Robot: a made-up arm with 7 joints.
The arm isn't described. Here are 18 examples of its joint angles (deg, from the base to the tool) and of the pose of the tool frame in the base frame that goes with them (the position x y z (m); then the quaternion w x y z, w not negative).
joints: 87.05 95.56 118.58 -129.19 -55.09 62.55 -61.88
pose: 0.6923 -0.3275 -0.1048 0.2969 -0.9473 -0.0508 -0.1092
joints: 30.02 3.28 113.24 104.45 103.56 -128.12 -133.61
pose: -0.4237 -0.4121 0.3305 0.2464 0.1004 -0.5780 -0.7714
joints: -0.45 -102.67 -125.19 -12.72 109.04 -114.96 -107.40
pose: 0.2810 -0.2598 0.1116 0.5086 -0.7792 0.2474 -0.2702
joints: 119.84 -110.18 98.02 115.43 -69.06 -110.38 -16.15
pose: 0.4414 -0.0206 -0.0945 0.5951 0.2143 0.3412 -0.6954
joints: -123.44 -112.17 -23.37 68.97 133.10 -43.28 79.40
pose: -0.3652 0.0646 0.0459 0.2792 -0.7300 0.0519 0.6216
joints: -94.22 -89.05 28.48 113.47 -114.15 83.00 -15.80
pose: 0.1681 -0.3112 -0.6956 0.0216 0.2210 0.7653 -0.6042
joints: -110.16 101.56 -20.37 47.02 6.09 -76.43 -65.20
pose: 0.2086 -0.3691 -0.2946 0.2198 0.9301 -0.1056 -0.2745
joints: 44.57 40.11 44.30 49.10 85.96 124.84 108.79
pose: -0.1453 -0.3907 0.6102 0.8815 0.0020 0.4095 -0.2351
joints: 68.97 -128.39 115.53 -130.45 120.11 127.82 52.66
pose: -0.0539 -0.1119 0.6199 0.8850 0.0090 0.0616 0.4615
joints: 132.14 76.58 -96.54 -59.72 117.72 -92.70 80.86
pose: 0.0634 0.3594 0.5463 0.2076 0.0445 -0.0089 0.9772
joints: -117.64 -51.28 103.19 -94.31 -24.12 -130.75 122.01
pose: 0.4681 0.5342 -0.3455 0.0977 0.6296 -0.5917 0.4939
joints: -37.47 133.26 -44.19 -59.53 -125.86 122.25 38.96
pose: -0.5280 -0.3262 0.2463 0.8396 0.2871 0.4598 0.0359
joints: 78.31 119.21 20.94 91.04 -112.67 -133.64 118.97
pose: -0.0683 0.1116 -0.0592 0.5722 0.0881 -0.4919 -0.6503
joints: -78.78 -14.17 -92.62 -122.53 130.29 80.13 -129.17
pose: -0.0753 0.0166 0.1195 0.7572 -0.0311 -0.0337 0.6516
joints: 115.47 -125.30 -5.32 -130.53 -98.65 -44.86 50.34
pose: -0.5028 0.6998 0.2536 0.0882 -0.4072 0.8618 0.2895
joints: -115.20 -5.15 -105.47 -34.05 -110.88 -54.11 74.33
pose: -0.5184 -0.4280 -0.2637 0.5428 0.7904 -0.2152 0.1854
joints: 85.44 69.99 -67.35 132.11 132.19 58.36 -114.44
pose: -0.2821 0.1908 0.8643 0.7692 -0.1174 -0.3465 0.5239
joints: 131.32 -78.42 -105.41 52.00 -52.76 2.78 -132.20
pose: -0.5979 -0.0961 0.7054 0.4423 -0.1866 0.0936 -0.8722
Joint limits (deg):
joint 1: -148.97..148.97
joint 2: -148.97..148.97
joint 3: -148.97..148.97
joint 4: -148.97..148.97
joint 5: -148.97..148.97
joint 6: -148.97..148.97
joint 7: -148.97..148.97
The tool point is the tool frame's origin. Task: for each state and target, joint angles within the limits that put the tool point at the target. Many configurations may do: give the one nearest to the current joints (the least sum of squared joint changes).
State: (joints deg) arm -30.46 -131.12 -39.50 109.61 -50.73 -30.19 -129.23
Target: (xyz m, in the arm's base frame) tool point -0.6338 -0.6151 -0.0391
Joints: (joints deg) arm -43.09 -127.98 -75.30 101.52 -77.36 -41.98 -132.19
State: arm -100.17 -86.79 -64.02 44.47 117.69 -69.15 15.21
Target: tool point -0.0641 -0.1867 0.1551
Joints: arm -98.83 -79.96 -70.01 41.86 116.75 -67.16 11.36
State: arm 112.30 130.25 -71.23 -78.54 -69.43 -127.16 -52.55
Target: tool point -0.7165 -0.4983 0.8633
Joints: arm 89.68 130.84 -84.32 -86.88 -49.07 -121.29 -57.35
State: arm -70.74 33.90 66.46 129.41 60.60 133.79 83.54
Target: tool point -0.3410 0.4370 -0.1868
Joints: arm -97.31 55.58 76.10 147.14 73.62 127.59 88.18
